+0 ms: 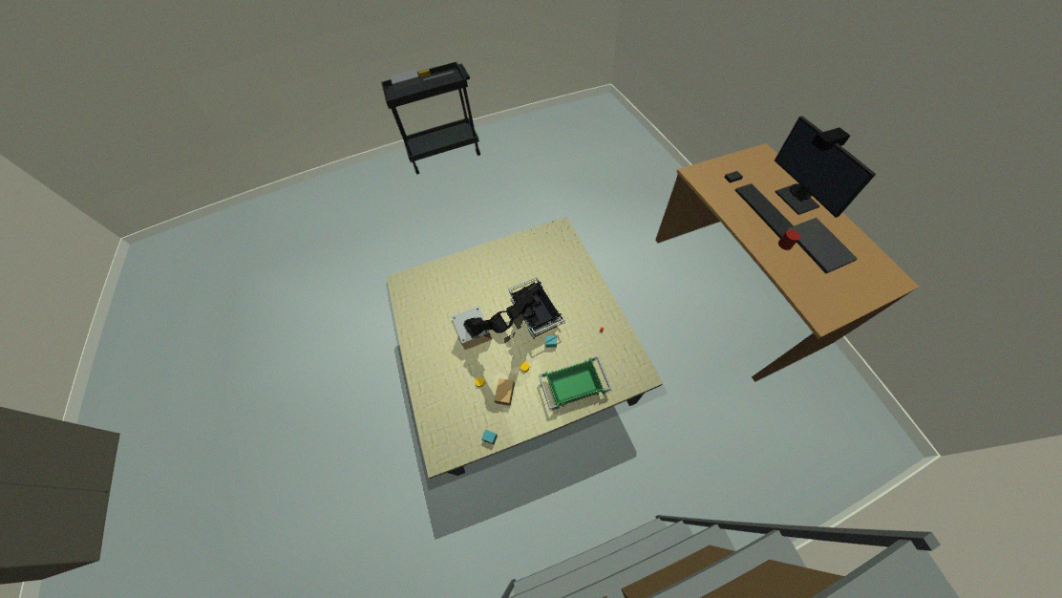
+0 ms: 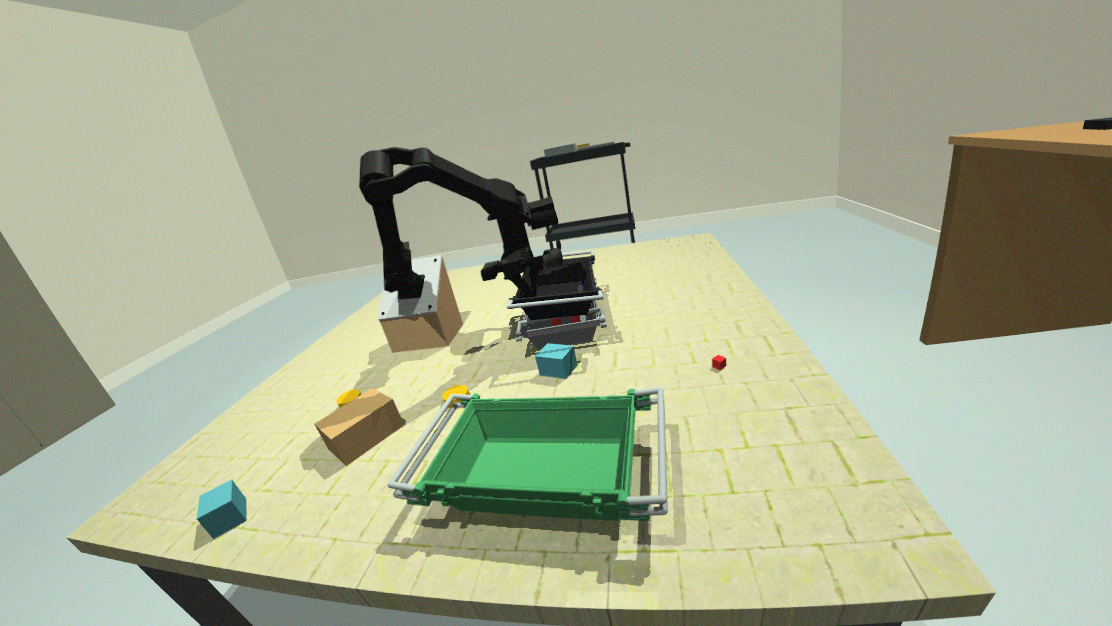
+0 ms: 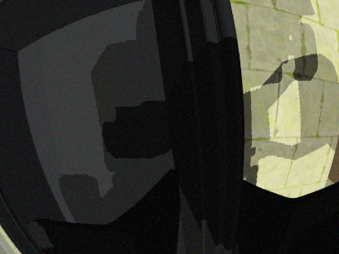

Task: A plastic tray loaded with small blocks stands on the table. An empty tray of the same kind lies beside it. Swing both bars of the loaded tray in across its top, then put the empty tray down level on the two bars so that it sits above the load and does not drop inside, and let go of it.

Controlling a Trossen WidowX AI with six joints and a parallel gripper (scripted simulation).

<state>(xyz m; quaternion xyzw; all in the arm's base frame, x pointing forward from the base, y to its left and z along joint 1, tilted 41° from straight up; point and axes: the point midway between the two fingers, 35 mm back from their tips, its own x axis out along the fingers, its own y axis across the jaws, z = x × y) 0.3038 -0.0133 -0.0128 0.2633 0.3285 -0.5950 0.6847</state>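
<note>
Right now the black tray is 70 mm ahead of my gripper tip, 10 mm to the left of it and 30 mm above it. The rest, counted from my gripper tip: tan box 250 mm behind, 380 mm to the right, 50 mm below.
</note>
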